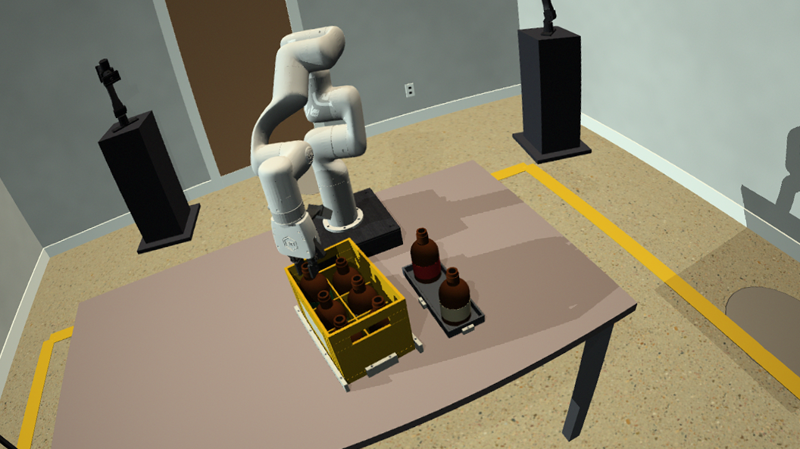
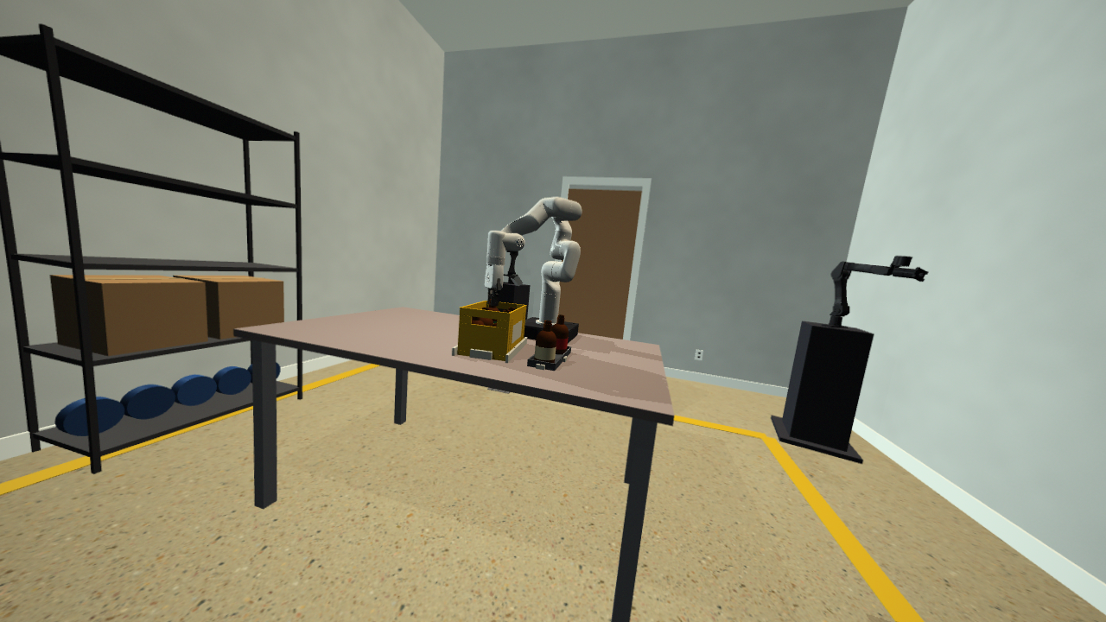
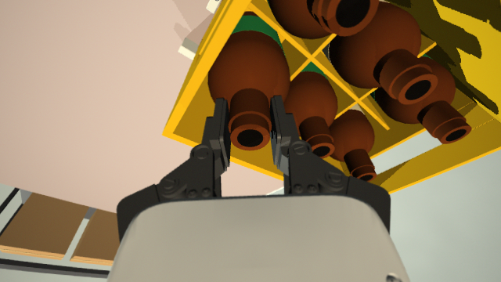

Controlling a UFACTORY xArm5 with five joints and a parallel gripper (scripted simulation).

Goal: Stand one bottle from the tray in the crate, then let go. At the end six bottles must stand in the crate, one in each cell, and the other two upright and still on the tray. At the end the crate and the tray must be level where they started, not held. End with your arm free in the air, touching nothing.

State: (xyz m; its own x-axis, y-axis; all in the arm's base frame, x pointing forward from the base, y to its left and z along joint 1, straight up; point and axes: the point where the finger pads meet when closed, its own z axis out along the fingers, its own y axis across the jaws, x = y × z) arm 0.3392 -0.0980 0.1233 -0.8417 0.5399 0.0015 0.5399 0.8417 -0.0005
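Right now my hand is 100 mm above the crate, 70 mm to the right of it and 70 mm short of it.
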